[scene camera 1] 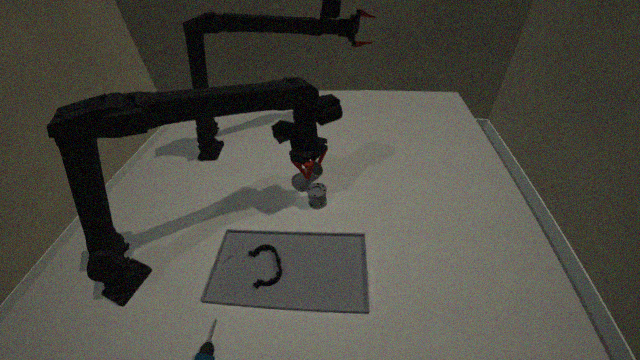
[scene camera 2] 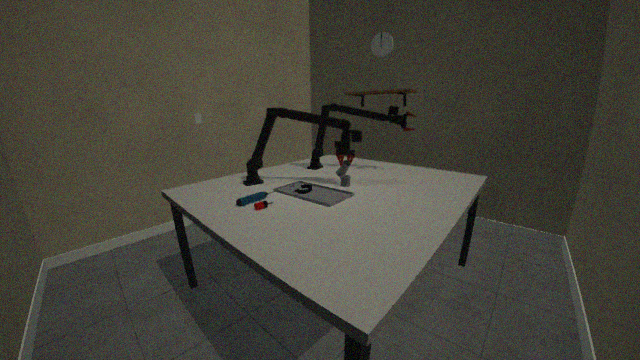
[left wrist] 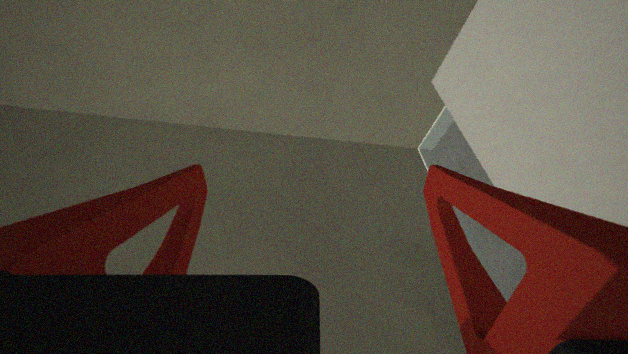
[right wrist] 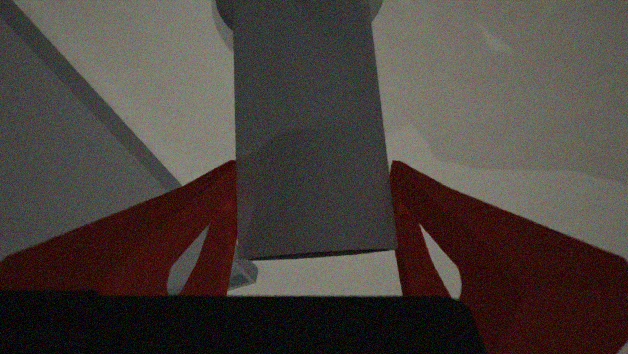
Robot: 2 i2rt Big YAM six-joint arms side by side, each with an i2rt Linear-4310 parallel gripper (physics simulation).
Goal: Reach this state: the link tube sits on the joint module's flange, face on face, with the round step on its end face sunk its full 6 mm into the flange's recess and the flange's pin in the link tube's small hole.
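Seen in the pictures: left gripper, fingertip midpoint: (scene camera 1: 373, 30) (scene camera 2: 416, 123) (left wrist: 315, 177); right gripper, fingertip midpoint: (scene camera 1: 312, 173) (scene camera 2: 345, 166) (right wrist: 314, 176); left arm's base, link origin: (scene camera 1: 211, 151) (scene camera 2: 315, 167); right arm's base, link origin: (scene camera 1: 128, 282) (scene camera 2: 253, 183).
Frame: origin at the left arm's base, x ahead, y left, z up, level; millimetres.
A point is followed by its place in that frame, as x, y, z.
Note:
The grey link tube (scene camera 1: 300, 182) {421, -311, 92} (scene camera 2: 342, 170) {450, -318, 95} (right wrist: 310, 110) {433, -285, 125} is held tilted in my right gripper (scene camera 1: 308, 167) {459, -300, 118} (scene camera 2: 345, 159) {459, -300, 118} (right wrist: 314, 176) {459, -300, 118}, which is shut on it. The tube's lower end is close above and beside the joint module in the scene views. The joint module (scene camera 1: 317, 196) {472, -343, 60} (scene camera 2: 345, 181) {484, -338, 34}, a short grey cylinder, stands upright on the table with its flange face up. The tube is not seated on it. The tube's step, its small hole and the flange's pin cannot be made out. My left gripper (scene camera 1: 369, 29) {727, 292, 372} (scene camera 2: 412, 122) {727, 292, 372} (left wrist: 315, 177) {727, 292, 372} is open and empty, high above the table's far side.
A shallow grey tray (scene camera 1: 325, 275) {489, -573, 4} (scene camera 2: 327, 196) {500, -556, 4} (right wrist: 50, 130) {412, -488, 4} lies near the module, with a black C-shaped part (scene camera 1: 279, 266) {370, -555, 27} in it. A blue screwdriver (scene camera 1: 205, 351) {228, -761, 35} (scene camera 2: 251, 199) {237, -857, 25} and a red-handled tool (scene camera 2: 260, 205) {341, -887, 24} lie beyond the tray.

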